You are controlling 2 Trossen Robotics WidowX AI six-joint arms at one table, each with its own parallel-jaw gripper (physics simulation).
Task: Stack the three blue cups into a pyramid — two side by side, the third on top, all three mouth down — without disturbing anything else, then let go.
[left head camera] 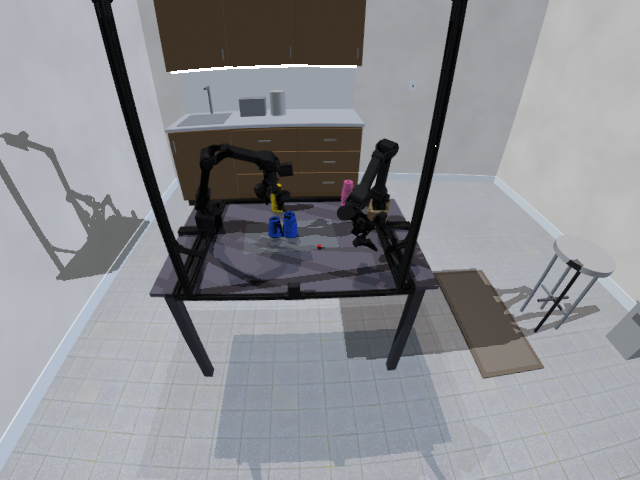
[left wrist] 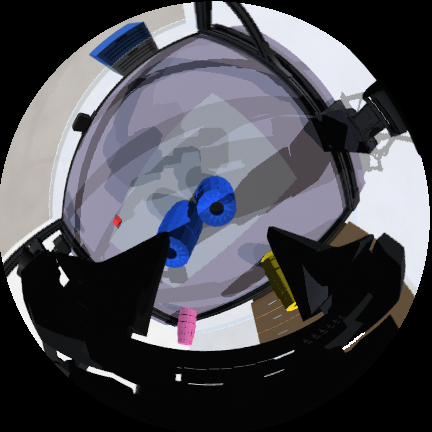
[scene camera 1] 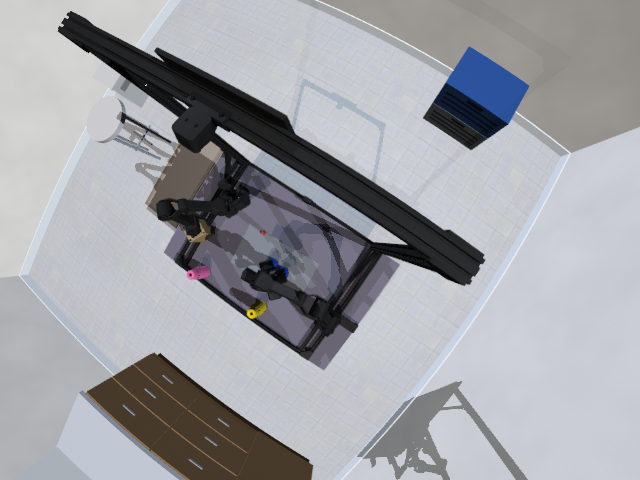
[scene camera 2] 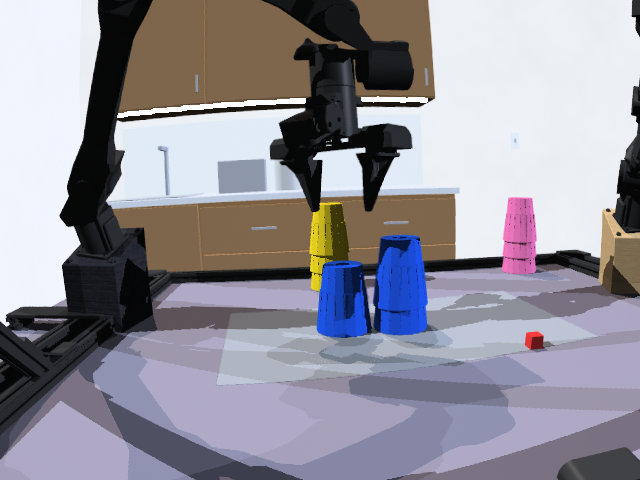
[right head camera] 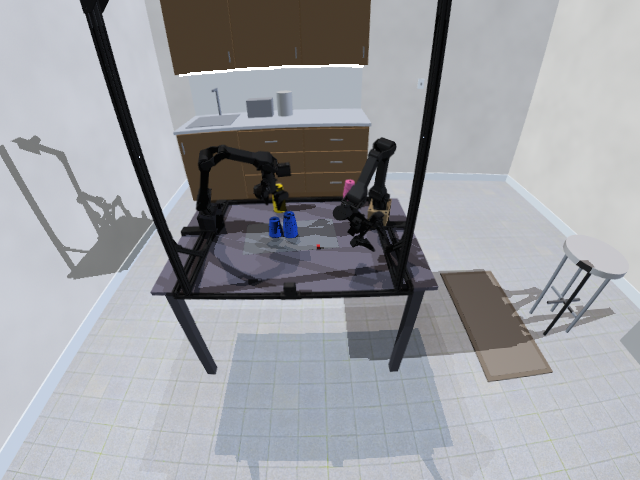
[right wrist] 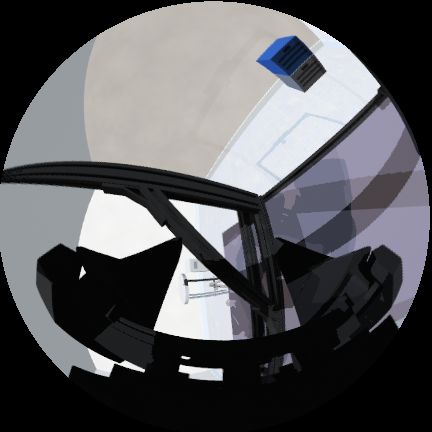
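Pixels of known places: left gripper, fingertip midpoint: [left head camera: 273, 207] [left wrist: 219, 234] [scene camera 2: 340, 211] [right head camera: 272, 207]; right gripper, fingertip midpoint: [left head camera: 383, 244] [left wrist: 49, 248] [scene camera 1: 235, 178] [right head camera: 380, 244] [right wrist: 228, 242]; left arm's base at its link origin: [left head camera: 206, 209] [left wrist: 361, 127] [scene camera 2: 103, 245] [right head camera: 208, 210]; right arm's base at its link origin: [left head camera: 379, 205] [scene camera 1: 193, 230] [scene camera 2: 634, 222] [right head camera: 379, 204].
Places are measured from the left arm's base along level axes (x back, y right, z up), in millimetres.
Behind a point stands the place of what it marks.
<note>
A single blue cup [left head camera: 275, 228] {x -361, y -41, z -66 mm} [scene camera 2: 342, 302] {x -355, y -37, z -73 mm} [left wrist: 215, 187] {x -339, y -43, z -37 mm} stands mouth down on the pale mat [scene camera 2: 268, 366] {x -300, y 75, z -117 mm}. Close beside it, to the right in scene camera 2, two blue cups [left head camera: 290, 227] {x -434, y -58, z -55 mm} [scene camera 2: 400, 286] {x -424, y -55, z -55 mm} [left wrist: 182, 225] {x -398, y -70, z -27 mm} stand mouth down, nested one over the other, with the lower one's rim showing. Their bases are very near each other; whether they touch is unclear. My left gripper [scene camera 2: 341, 208] {x -348, y -66, z 37 mm} [left wrist: 219, 234] {x -348, y -66, z 37 mm} is open and empty, above and a little behind the single cup. My right gripper [left head camera: 364, 244] [right wrist: 228, 242] {x -884, y 55, z 30 mm} is open and empty near the right side of the table.
A yellow cup stack [scene camera 2: 330, 235] {x -277, y -258, z -19 mm} [left wrist: 278, 280] {x -284, y -261, z -27 mm} stands behind the blue cups. A pink cup stack [left head camera: 347, 192] {x -631, y -427, z -17 mm} [scene camera 2: 519, 235] {x -621, y -424, z -39 mm} [left wrist: 187, 326] {x -604, y -433, z -34 mm} stands at the back right. A small red cube [left head camera: 318, 246] {x -589, y -16, z -103 mm} [scene camera 2: 534, 340] {x -590, y -13, z -106 mm} [left wrist: 117, 221] {x -584, y -24, z -103 mm} lies to the right of the blue cups in scene camera 2.
</note>
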